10 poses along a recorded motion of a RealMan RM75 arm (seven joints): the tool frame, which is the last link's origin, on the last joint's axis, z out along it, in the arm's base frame.
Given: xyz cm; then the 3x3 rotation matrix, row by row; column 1 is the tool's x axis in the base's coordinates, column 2 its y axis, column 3 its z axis. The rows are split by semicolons.
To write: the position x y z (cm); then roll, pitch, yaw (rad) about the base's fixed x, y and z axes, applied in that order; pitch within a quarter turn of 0, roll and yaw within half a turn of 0. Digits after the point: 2 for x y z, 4 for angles.
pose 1, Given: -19.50 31.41 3.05; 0.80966 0.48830 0.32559; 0.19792 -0.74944 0.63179; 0.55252 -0.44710 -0.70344
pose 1, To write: -19.50 31.41 3.05 -2.5754 -0.5854 0.2397
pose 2, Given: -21.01 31.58 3.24; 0.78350 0.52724 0.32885; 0.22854 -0.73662 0.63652; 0.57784 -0.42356 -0.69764
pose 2, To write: -21.01 31.58 3.24 -2.5959 -0.6161 0.2838
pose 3, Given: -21.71 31.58 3.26; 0.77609 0.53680 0.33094; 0.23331 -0.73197 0.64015; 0.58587 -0.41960 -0.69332
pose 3, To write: -21.71 31.58 3.26 -2.5974 -0.6260 0.2920
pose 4, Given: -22.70 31.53 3.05; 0.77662 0.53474 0.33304; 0.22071 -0.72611 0.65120; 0.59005 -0.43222 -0.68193
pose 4, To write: -22.70 31.53 3.05 -2.5767 -0.6311 0.2769
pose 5, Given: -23.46 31.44 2.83; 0.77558 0.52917 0.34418; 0.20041 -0.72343 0.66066; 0.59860 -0.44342 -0.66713
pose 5, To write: -23.46 31.44 2.83 -2.5550 -0.6417 0.2529
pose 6, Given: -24.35 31.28 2.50; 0.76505 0.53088 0.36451; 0.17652 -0.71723 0.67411; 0.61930 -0.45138 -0.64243
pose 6, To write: -24.35 31.28 2.50 -2.5291 -0.6679 0.2268
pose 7, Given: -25.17 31.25 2.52; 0.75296 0.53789 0.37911; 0.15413 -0.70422 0.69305; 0.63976 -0.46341 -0.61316
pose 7, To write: -25.17 31.25 2.52 -2.4944 -0.6942 0.2019
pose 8, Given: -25.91 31.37 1.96; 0.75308 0.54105 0.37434; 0.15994 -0.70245 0.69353; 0.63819 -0.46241 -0.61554
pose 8, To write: -25.91 31.37 1.96 -2.4973 -0.6921 0.2093
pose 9, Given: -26.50 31.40 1.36; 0.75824 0.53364 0.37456; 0.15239 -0.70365 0.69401; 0.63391 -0.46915 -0.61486
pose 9, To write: -26.50 31.40 1.36 -2.4898 -0.6866 0.1983
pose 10, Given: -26.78 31.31 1.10; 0.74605 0.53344 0.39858; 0.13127 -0.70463 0.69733; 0.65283 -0.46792 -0.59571
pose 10, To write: -26.78 31.31 1.10 -2.4758 -0.7113 0.1742
